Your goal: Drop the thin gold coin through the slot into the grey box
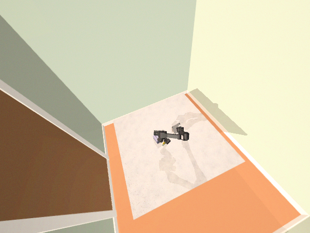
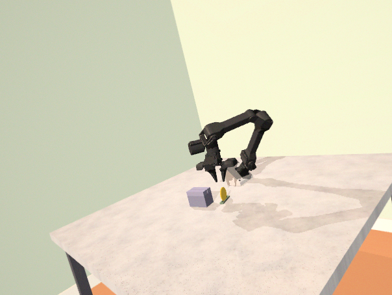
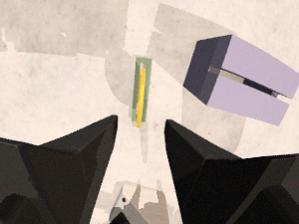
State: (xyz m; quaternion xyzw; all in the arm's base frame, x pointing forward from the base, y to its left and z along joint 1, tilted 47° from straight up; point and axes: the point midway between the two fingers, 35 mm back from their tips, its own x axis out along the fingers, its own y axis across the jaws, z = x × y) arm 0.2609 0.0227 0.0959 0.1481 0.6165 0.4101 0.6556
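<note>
The gold coin is 6 cm below my gripper tip.
</note>
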